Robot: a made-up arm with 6 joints. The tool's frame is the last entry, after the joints. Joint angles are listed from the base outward.
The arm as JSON. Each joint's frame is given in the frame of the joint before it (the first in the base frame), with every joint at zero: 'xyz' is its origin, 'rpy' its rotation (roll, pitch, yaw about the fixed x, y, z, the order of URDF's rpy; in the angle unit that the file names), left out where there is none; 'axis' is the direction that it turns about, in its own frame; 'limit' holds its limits. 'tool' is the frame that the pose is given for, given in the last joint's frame.
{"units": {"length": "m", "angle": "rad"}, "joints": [
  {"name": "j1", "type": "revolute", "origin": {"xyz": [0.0, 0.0, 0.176]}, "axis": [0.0, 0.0, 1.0], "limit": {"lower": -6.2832, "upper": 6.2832}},
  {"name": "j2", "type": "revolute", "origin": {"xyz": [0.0, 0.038, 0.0]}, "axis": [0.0, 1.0, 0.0], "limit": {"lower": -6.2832, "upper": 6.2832}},
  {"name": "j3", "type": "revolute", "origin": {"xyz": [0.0, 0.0, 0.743]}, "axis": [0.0, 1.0, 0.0], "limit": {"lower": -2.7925, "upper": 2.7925}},
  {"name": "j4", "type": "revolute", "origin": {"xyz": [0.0, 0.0, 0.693]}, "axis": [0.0, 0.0, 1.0], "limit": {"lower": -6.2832, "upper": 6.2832}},
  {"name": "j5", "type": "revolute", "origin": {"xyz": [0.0, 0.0, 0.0]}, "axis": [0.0, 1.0, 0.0], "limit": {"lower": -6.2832, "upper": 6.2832}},
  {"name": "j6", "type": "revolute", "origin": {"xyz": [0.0, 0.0, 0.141]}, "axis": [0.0, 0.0, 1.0], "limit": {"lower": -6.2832, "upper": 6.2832}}
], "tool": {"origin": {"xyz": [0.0, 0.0, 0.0]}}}
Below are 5 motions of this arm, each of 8 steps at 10 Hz.
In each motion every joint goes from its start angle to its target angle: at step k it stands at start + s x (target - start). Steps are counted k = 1, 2, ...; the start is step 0. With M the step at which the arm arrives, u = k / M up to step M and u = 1 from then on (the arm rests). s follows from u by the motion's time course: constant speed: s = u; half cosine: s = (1 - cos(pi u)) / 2; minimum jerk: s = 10 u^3 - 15 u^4 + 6 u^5.
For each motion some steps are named. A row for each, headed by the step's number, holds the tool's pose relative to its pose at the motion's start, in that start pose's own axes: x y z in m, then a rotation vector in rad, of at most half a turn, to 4 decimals.
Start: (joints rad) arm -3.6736 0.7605 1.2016 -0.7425 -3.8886 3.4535
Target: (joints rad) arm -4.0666 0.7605 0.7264 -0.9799 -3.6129 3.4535
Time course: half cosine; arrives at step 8
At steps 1, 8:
1: 0.0069 0.0181 0.0014 0.0115 -0.0107 0.0177
8: 0.1016 0.4658 0.1619 0.3073 -0.3703 0.4903

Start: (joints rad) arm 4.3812 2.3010 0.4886 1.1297 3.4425 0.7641
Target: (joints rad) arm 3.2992 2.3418 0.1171 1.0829 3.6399 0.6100
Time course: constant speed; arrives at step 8
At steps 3, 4, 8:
3: 0.1030 -0.2975 0.1106 0.0293 -0.1979 -0.3785
4: 0.1063 -0.4053 0.1563 0.0333 -0.2688 -0.4998
8: -0.0519 -0.8160 0.3633 0.0149 -0.5717 -0.9611

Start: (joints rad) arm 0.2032 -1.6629 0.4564 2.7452 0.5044 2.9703
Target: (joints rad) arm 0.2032 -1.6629 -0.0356 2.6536 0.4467 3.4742
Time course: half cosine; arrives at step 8
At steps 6, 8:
6: -0.2789 -0.1724 0.0646 0.1071 -0.3375 0.2757
8: -0.3293 -0.2006 0.0621 0.1145 -0.3991 0.3208

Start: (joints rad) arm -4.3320 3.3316 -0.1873 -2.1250 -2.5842 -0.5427
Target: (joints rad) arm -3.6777 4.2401 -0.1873 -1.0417 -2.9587 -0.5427
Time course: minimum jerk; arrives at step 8
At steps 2, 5, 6, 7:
2: -0.0358 0.1083 0.0444 0.1231 -0.0200 0.0050
5: -0.5940 0.5573 0.2914 0.7291 0.1964 -0.0038
6: -0.8177 0.5877 0.3573 0.8176 0.3413 -0.0330
7: -0.9359 0.5842 0.3920 0.8437 0.4242 -0.0534

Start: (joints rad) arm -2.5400 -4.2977 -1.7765 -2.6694 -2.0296 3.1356
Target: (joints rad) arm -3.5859 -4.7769 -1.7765 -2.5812 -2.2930 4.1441
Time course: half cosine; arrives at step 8
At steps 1, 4, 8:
1: -0.0030 -0.0294 -0.0266 0.0323 -0.0102 0.0532
4: 0.0278 -0.2805 -0.4024 0.4180 -0.2086 0.6740
8: 0.1337 -0.2986 -0.8163 0.8183 -0.5889 1.2647

